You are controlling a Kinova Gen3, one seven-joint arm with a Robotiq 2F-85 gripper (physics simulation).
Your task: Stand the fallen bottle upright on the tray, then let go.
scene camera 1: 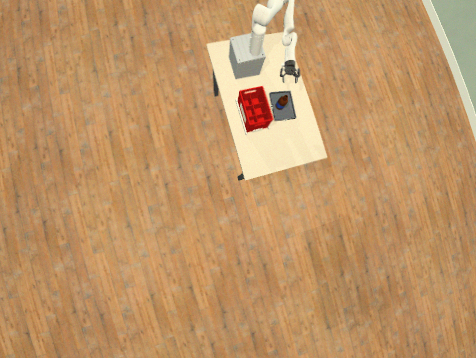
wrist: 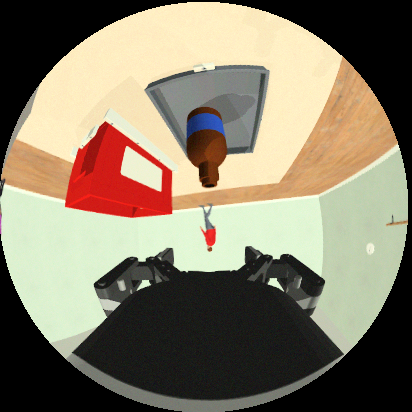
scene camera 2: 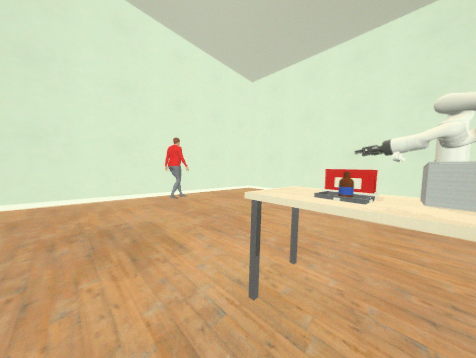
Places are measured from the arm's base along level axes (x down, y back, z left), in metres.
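Where they show: gripper, between the fingertips: [scene camera 1: 290, 82] [wrist: 208, 255] [scene camera 2: 358, 153]; arm's base, origin of its link: [scene camera 1: 255, 50] [scene camera 2: 449, 163].
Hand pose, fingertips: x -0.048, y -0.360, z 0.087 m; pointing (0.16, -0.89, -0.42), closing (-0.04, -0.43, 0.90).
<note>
Each offset is from my fingertips to the top centre of the thing. Level surfaces: height alone.
A brown bottle @(dy -0.046, dx +0.101, dz -0.015 m) [scene camera 1: 282, 102] [scene camera 2: 346, 185] [wrist: 206, 142] with a blue label stands upright on the grey tray [scene camera 1: 291, 117] [scene camera 2: 325, 196] [wrist: 260, 110], its neck up. My gripper [scene camera 1: 290, 80] [scene camera 2: 357, 152] [wrist: 208, 255] is open and empty. It is held level, apart from the bottle, higher than the bottle's top and back toward the robot's base. In the wrist view the room shows upside down, with the bottle's neck pointing toward the space between the open fingers.
A red crate @(dy -0.020, dx +0.086, dz -0.271 m) [scene camera 1: 255, 123] [scene camera 2: 371, 180] [wrist: 100, 175] with compartments stands right beside the tray on the table @(dx +0.261 m) [scene camera 1: 285, 145] [scene camera 2: 280, 196] [wrist: 170, 35]. The robot's grey base block [scene camera 1: 250, 67] [scene camera 2: 452, 185] stands at the table's other end. A person in red [scene camera 2: 174, 156] [wrist: 210, 235] is on the floor beyond the table.
</note>
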